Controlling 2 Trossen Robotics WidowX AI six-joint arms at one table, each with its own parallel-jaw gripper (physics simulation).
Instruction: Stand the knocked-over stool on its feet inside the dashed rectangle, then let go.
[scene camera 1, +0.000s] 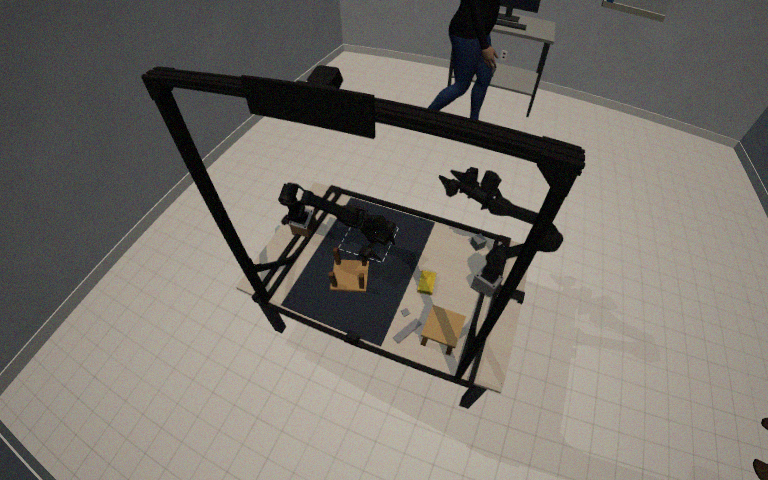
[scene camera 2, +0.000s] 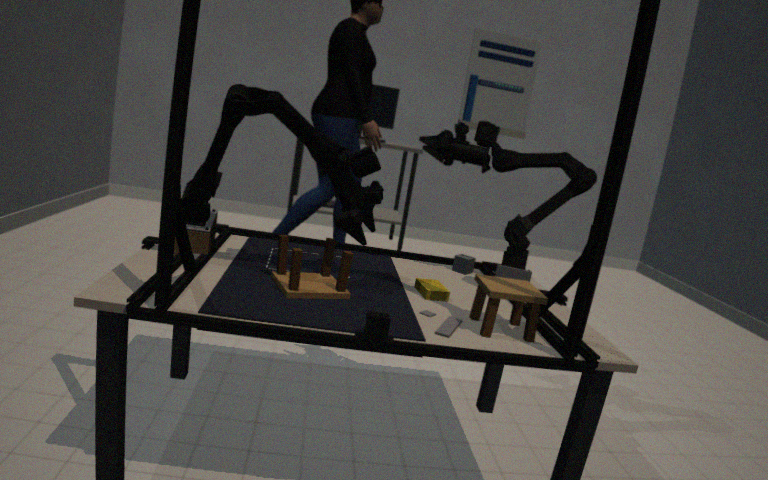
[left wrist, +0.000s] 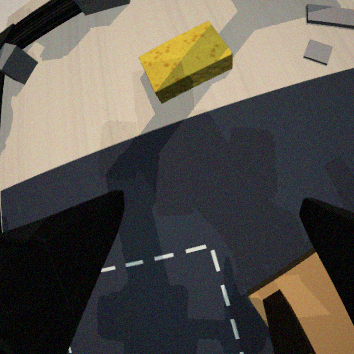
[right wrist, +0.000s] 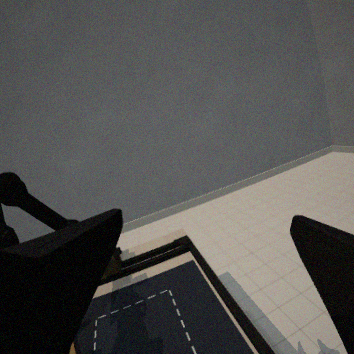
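Pixels of known places: left gripper, between the fingertips: (scene camera 1: 387, 252) (scene camera 2: 369, 238) (left wrist: 214, 202); right gripper, between the fingertips: (scene camera 1: 444, 173) (scene camera 2: 421, 142) (right wrist: 207, 220); left arm's base, origin of its link: (scene camera 1: 300, 217) (scene camera 2: 195, 217); right arm's base, origin of its link: (scene camera 1: 489, 276) (scene camera 2: 513, 269).
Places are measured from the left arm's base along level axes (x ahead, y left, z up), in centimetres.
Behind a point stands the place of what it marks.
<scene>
The knocked-over stool (scene camera 1: 350, 275) @[x 33.0, y -16.2, z -8.7 cm] (scene camera 2: 314, 283) @[x 33.7, y -16.6, z -8.6 cm] (left wrist: 322, 300) @[x 35.3, y -12.7, z -8.6 cm] lies upside down on the dark mat (scene camera 1: 339, 316) @[x 36.7, y -35.6, z -10.2 cm] (scene camera 2: 249, 308) @[x 20.4, y -35.3, z -10.1 cm], seat down and legs up. It is in front of the dashed rectangle (scene camera 1: 383, 260) @[x 43.2, y -2.3, z -10.2 cm] (scene camera 2: 269, 259) (left wrist: 215, 260) @[x 41.4, y -3.7, z -10.1 cm] (right wrist: 174, 299) in scene camera 2. My left gripper (scene camera 1: 376, 252) @[x 46.6, y -5.9, z 2.3 cm] (scene camera 2: 368, 236) @[x 46.6, y -5.9, z 2.3 cm] (left wrist: 214, 202) @[x 46.6, y -5.9, z 2.3 cm] is open and empty, above the mat near the rectangle and the stool's back legs. In the left wrist view, its right finger covers part of the seat. My right gripper (scene camera 1: 445, 174) @[x 60.9, y 21.8, z 28.5 cm] (scene camera 2: 421, 141) @[x 60.9, y 21.8, z 28.5 cm] (right wrist: 206, 220) @[x 60.9, y 21.8, z 28.5 cm] is open and empty, high up at the right.
Another stool (scene camera 1: 444, 325) @[x 78.6, y -28.9, z 0.6 cm] (scene camera 2: 509, 286) @[x 77.8, y -29.7, z 0.6 cm] stands upright at the front right. A yellow sponge (scene camera 1: 427, 281) @[x 65.7, y -7.3, z -7.7 cm] (scene camera 2: 432, 289) @[x 64.6, y -11.6, z -7.8 cm] (left wrist: 186, 60) @[x 64.3, y -7.3, z -7.8 cm], a flat grey bar (scene camera 1: 407, 330) @[x 65.1, y -31.2, z -10.0 cm] (scene camera 2: 449, 326) @[x 64.9, y -31.9, z -10.0 cm], a small grey tile (scene camera 1: 404, 311) @[x 61.0, y -23.3, z -10.3 cm] (scene camera 2: 427, 313) @[x 61.3, y -24.0, z -10.3 cm] and a grey block (scene camera 1: 478, 241) @[x 82.1, y 20.7, z -5.4 cm] (scene camera 2: 463, 263) @[x 81.2, y 19.9, z -7.1 cm] lie right of the mat. Black frame posts surround the table.
</scene>
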